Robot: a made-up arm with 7 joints. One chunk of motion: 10 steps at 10 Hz.
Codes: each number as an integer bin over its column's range. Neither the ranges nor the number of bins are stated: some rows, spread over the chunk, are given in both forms.
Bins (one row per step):
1: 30 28 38 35 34 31
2: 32 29 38 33 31 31
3: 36 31 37 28 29 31
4: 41 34 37 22 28 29
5: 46 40 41 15 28 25
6: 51 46 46 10 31 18
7: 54 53 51 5 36 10
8: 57 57 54 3 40 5
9: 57 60 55 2 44 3
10: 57 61 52 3 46 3
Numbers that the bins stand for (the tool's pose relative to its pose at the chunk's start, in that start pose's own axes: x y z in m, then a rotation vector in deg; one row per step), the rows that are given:
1: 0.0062 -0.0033 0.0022 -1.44 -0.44 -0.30
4: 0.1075 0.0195 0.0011 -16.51 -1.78 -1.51
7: 0.2271 0.0919 0.0167 -36.21 0.00 -12.97
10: 0.2548 0.1224 0.0178 -38.52 2.22 -17.19
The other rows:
2: 0.0246 0.0005 0.0022 -3.76 -1.11 -0.30
3: 0.0614 0.0081 0.0011 -9.56 -1.56 -0.30
5: 0.1535 0.0424 0.0056 -24.62 -1.78 -3.92
6: 0.1995 0.0652 0.0111 -30.41 -1.11 -8.14
8: 0.2548 0.1071 0.0200 -38.52 0.89 -15.98
9: 0.2548 0.1186 0.0211 -39.68 1.78 -17.19

